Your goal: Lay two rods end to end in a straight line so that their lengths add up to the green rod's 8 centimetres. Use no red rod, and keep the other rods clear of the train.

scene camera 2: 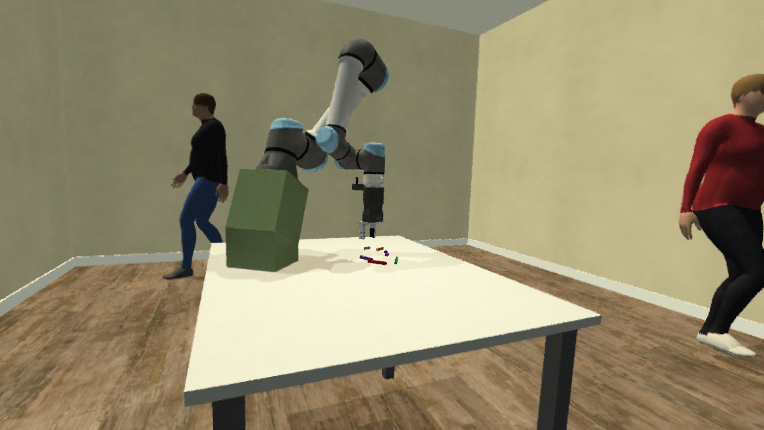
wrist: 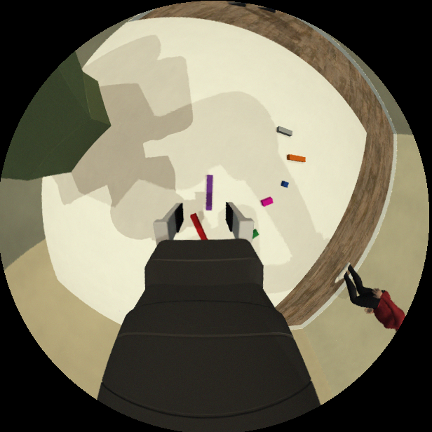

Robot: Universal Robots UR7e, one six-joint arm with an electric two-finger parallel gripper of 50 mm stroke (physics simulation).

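Places are measured from the arm's base along level axes (x right, y ahead, z up), in metres.
Where they show: gripper, fingertip midpoint: [scene camera 2: 367,238]; arm's base at its link origin: [scene camera 2: 275,179].
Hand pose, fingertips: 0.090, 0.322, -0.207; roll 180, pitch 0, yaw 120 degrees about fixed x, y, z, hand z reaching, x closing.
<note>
Things, the pixels of their centre, and the offset from my fingertips, as dx, dy, dz. Level surfaces: height alone.
- purple rod at the middle of its body: [scene camera 2: 366,258] -0.012, +0.001, -0.079
- red rod at the middle of its body: [scene camera 2: 377,262] +0.058, +0.023, -0.079
- green rod at the middle of its body: [scene camera 2: 396,260] +0.042, +0.103, -0.079
- magenta rod at the middle of its body: [scene camera 2: 386,254] -0.053, +0.100, -0.079
- small blue rod at the middle of its body: [scene camera 2: 385,251] -0.101, +0.114, -0.079
- orange rod at the middle of its body: [scene camera 2: 379,248] -0.160, +0.109, -0.079
- grey rod at the middle of its body: [scene camera 2: 367,247] -0.189, +0.060, -0.079
- white table at its surface level: dz -0.084
My gripper [scene camera 2: 367,235] [wrist: 204,211] is open and empty, above the table. A purple rod [scene camera 2: 365,257] [wrist: 209,192] lies just ahead of the fingers in the wrist view. A red rod [scene camera 2: 377,262] [wrist: 198,226] shows between the fingers, partly hidden by the gripper body. A green rod [scene camera 2: 396,260] [wrist: 255,233] is mostly hidden behind the right finger in the wrist view. A magenta rod [scene camera 2: 386,254] [wrist: 267,201], a small blue rod [scene camera 2: 386,251] [wrist: 284,184], an orange rod [scene camera 2: 379,248] [wrist: 296,158] and a grey rod [scene camera 2: 366,247] [wrist: 284,131] lie apart to the right.
The rods lie on the white table [scene camera 2: 342,320] [wrist: 85,255]. The green pedestal [scene camera 2: 261,219] [wrist: 45,130] under the arm stands at the table's left side. One person [scene camera 2: 208,154] stands behind at the left, another [scene camera 2: 727,160] [wrist: 385,310] at the right, both off the table.
</note>
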